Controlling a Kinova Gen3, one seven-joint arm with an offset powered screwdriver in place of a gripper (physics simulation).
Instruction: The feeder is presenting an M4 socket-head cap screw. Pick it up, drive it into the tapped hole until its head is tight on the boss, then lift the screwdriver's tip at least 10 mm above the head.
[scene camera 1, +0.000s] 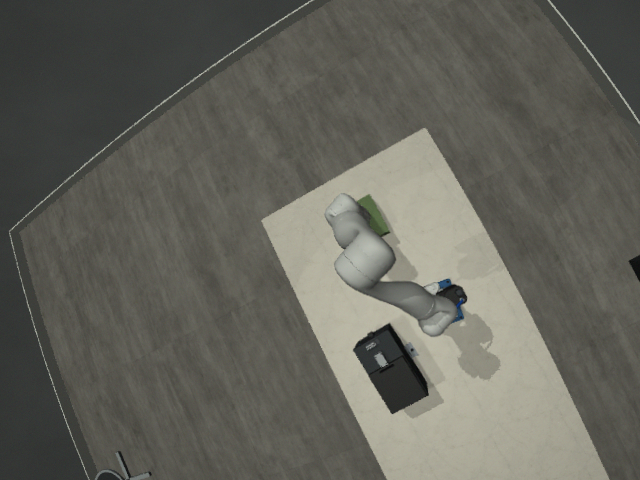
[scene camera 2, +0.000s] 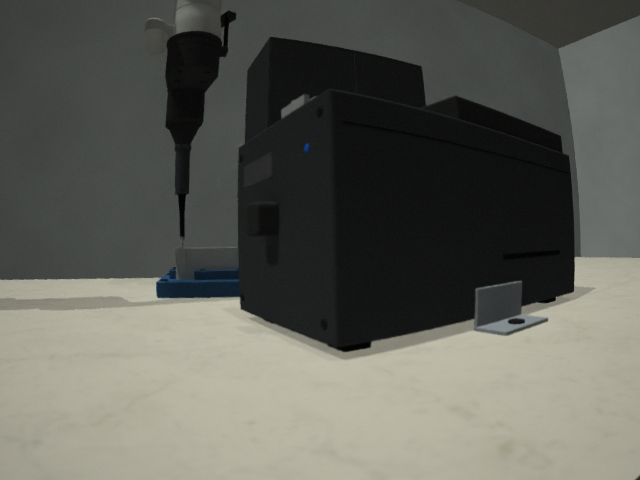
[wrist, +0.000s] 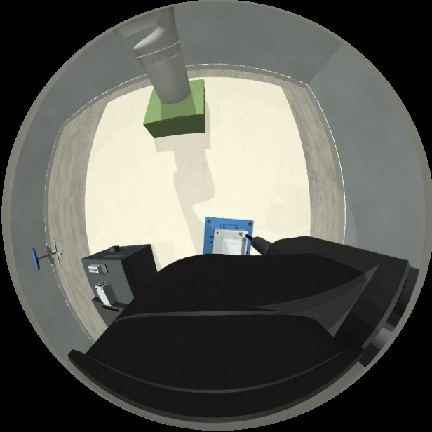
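My screwdriver, the gripper (scene camera 2: 181, 237) (wrist: 246, 235), points straight down with its tip over a corner of the white open box-shaped part (scene camera 2: 217, 256) (wrist: 216, 244). A small light piece, the screw (scene camera 2: 181, 241), shows at the tip in scene camera 2, upright; its lower end is at or very near the part's top edge. Whether it is in the hole I cannot tell. The part sits in a blue fixture (scene camera 2: 199, 289) (wrist: 207, 234) (scene camera 1: 445, 283). The black feeder (scene camera 1: 398, 382) (scene camera 2: 439, 206) (wrist: 137, 272) stands apart from the fixture. In scene camera 1 the tip is hidden under the arm and tool.
A small grey angle bracket (scene camera 1: 412, 350) (scene camera 2: 498, 304) stands beside the feeder. A green block (scene camera 1: 377, 218) (wrist: 175, 127) is at the arm's base end of the pale table (scene camera 1: 418, 165). The arm reaches over the table between block and fixture.
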